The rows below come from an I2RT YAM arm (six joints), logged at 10 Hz.
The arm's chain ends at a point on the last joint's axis. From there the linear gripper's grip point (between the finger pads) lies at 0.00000 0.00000 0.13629 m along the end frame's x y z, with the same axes.
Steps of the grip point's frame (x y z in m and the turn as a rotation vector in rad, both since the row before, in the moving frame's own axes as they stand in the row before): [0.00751 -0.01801 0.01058 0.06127 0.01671 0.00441]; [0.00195 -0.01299 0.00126 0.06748 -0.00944 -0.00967]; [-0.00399 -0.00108 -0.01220 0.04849 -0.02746 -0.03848]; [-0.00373 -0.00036 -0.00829 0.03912 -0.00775 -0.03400]
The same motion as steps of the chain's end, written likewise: [0.00522 -0.00967 0.01085 0.06127 0.01671 0.00441]; [0.00328 -0.00381 0.00158 0.06748 -0.00944 -0.00967]; [-0.00012 0.00545 -0.01199 0.04849 -0.02746 -0.03848]; [-0.00258 0.00495 -0.00818 0.03912 -0.00775 -0.03400]
